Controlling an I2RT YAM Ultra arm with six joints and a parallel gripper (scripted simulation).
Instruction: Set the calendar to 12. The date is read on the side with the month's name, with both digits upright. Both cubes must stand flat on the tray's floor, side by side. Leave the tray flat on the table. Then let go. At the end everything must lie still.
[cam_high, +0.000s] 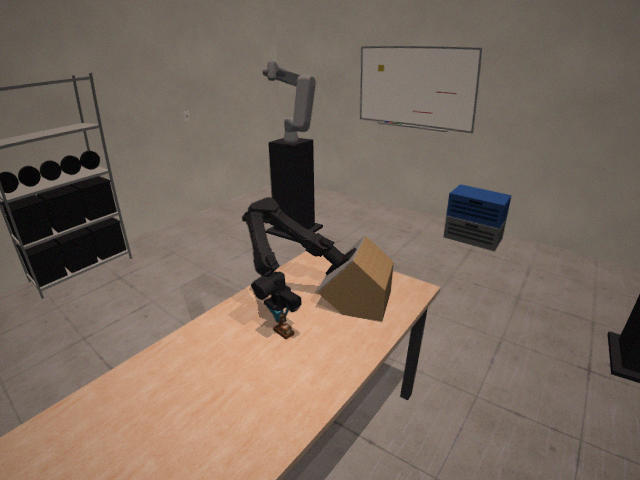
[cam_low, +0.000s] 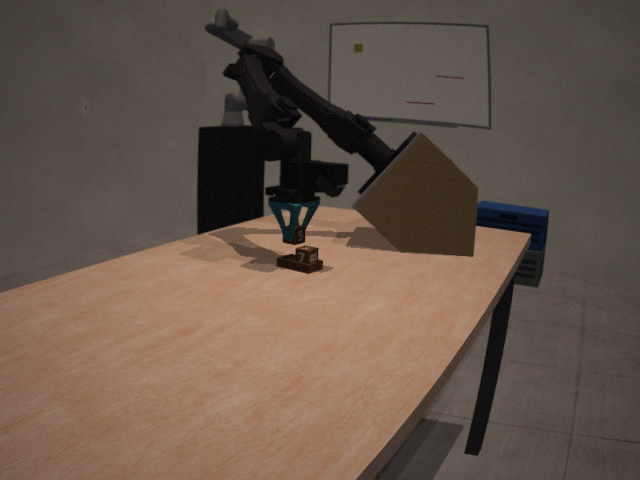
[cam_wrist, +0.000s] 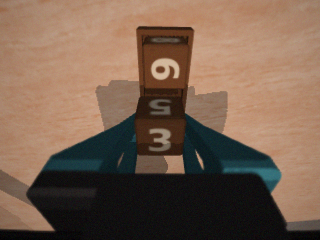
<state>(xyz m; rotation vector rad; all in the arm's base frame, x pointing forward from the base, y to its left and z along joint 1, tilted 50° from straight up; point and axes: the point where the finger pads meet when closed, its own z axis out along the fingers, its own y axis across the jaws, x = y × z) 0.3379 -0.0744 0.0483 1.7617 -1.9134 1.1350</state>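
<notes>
Right now the dark brown calendar tray is 10 mm ahead of my hand, 20 mm to the left of it and 50 mm below it. The rest, counted from my hand: cube: 10 mm ahead, 30 mm to the left, 40 mm below.
</notes>
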